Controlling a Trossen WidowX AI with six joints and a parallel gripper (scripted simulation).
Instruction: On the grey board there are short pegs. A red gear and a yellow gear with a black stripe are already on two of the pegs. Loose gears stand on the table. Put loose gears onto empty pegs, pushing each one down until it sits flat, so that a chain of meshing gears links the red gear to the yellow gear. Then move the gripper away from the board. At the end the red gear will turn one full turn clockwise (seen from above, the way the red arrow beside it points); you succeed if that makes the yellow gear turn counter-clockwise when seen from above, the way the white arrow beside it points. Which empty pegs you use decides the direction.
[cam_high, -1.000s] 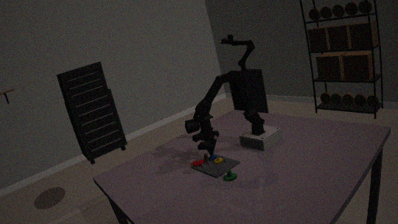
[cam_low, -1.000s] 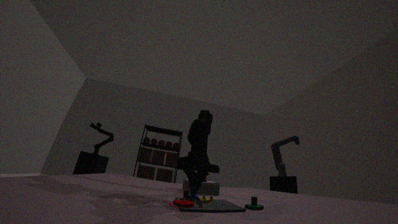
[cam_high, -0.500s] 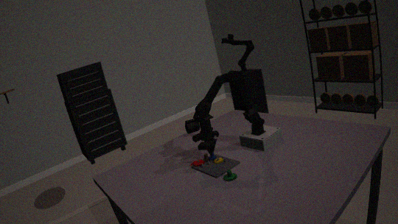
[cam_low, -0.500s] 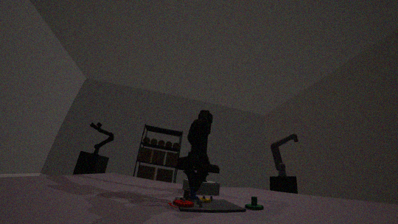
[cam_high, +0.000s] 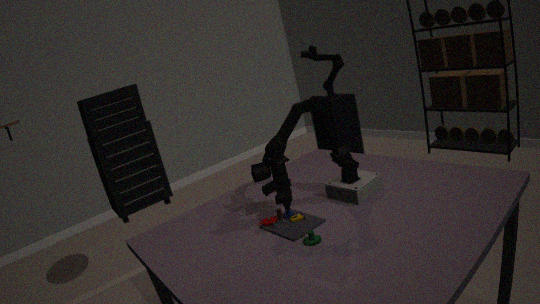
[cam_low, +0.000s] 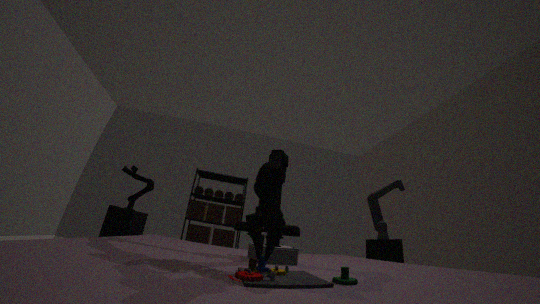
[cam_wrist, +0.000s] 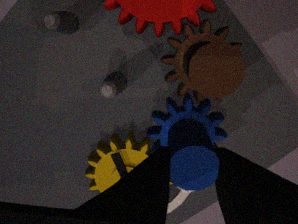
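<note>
Right now the blue gear is 10 mm below my gripper tip. From my gripper tip the other things lie so: green gear (50 mm ahead, 220 mm to the left, 30 mm below); red gear (80 mm ahead, 30 mm to the right, 30 mm below); yellow gear (10 mm behind, 40 mm to the left, 30 mm below).
</note>
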